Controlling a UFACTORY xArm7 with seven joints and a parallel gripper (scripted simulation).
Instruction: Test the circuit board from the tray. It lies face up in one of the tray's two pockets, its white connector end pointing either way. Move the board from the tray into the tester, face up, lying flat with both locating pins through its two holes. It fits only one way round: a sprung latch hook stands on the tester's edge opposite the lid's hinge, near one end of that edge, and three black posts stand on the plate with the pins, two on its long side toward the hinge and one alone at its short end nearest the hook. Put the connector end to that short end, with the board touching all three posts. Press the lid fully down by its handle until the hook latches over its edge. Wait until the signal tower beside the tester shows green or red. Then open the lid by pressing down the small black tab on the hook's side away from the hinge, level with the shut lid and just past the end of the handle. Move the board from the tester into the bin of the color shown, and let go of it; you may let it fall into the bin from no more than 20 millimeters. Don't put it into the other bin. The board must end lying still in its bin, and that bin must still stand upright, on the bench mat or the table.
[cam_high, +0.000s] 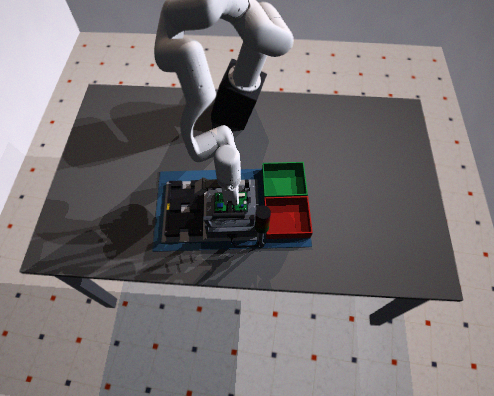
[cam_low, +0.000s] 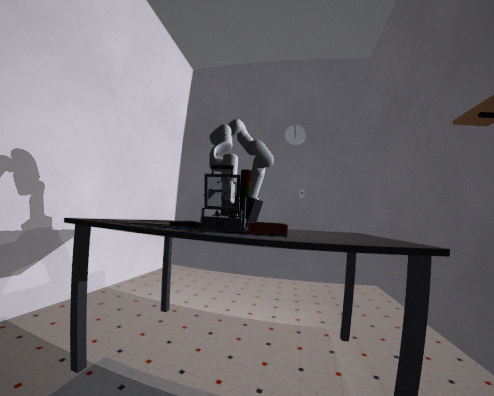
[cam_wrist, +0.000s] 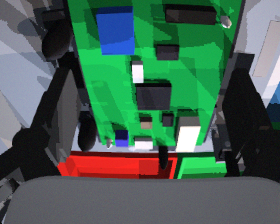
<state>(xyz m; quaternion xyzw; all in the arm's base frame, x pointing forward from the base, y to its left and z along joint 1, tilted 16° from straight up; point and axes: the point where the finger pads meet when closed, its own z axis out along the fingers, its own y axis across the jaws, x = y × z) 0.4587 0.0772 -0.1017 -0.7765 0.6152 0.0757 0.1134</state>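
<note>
Right now my hand is right at the green circuit board. From my hand the other things lie so: tester lid 120 mm ahead, 100 mm above, 30 mm to the left; green bin 170 mm to the left, 150 mm behind, 60 mm below; red bin 200 mm to the left, 60 mm below.
</note>
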